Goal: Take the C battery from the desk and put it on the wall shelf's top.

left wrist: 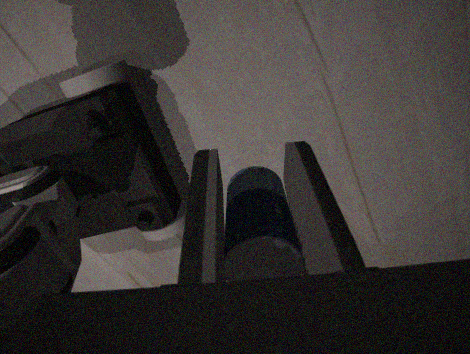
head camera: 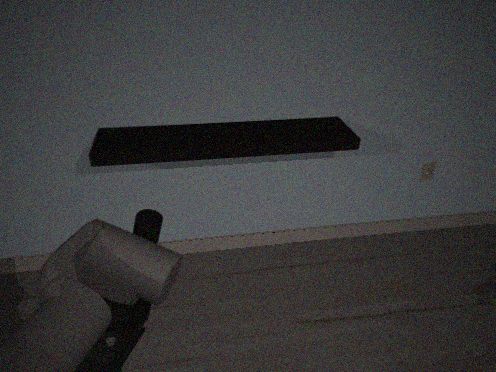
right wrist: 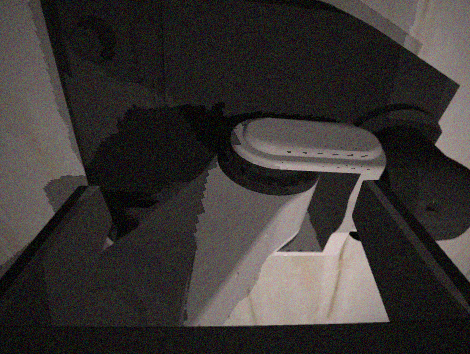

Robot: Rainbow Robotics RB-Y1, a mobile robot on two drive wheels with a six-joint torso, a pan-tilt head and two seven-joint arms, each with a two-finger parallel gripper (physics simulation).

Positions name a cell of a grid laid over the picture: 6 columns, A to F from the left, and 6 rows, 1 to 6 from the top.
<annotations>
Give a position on a dark wall shelf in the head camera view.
At C3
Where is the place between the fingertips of the left gripper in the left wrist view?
At D3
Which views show the right gripper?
The right wrist view only.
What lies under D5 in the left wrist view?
A C battery.
</annotations>
